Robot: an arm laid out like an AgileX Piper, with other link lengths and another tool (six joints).
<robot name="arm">
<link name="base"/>
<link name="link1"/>
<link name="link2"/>
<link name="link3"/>
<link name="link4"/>
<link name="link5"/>
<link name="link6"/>
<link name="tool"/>
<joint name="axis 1" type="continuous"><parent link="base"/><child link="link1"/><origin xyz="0 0 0.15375" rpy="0 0 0"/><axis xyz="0 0 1"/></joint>
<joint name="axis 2" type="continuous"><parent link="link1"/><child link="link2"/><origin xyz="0 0 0" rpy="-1.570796 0 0"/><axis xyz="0 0 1"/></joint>
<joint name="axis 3" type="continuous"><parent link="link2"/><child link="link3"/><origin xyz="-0.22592 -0.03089 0" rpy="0 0 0"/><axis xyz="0 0 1"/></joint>
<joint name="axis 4" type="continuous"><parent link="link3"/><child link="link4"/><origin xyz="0.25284 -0.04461 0" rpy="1.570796 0 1.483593"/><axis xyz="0 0 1"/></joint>
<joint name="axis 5" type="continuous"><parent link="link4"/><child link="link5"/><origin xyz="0 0 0" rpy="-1.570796 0 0"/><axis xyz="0 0 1"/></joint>
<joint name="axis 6" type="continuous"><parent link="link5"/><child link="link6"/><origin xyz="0 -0.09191 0" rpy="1.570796 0 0"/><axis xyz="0 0 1"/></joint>
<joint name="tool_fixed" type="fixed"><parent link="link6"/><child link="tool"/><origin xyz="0.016 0.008 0.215" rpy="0 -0.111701 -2.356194"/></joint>
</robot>
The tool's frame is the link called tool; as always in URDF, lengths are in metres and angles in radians. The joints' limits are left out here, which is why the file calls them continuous.
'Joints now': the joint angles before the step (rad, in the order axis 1, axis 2, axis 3, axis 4, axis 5, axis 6). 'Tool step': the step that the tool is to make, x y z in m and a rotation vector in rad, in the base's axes. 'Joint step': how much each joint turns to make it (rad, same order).
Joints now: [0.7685, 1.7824, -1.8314, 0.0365, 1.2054, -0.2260]
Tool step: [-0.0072, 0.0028, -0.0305, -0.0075, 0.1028, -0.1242]
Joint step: [0.0104, 0.0655, -0.0005, -0.0011, 0.0089, 0.1509]
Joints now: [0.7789, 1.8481, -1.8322, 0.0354, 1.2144, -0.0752]
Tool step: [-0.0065, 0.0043, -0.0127, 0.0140, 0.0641, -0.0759]
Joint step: [0.0001, 0.0291, -0.0006, 0.0213, 0.0037, 0.0845]
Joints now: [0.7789, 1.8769, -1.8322, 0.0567, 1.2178, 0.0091]
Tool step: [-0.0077, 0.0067, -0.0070, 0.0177, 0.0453, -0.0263]
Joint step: [0.0000, 0.0176, 0.0004, 0.0333, -0.0002, 0.0297]
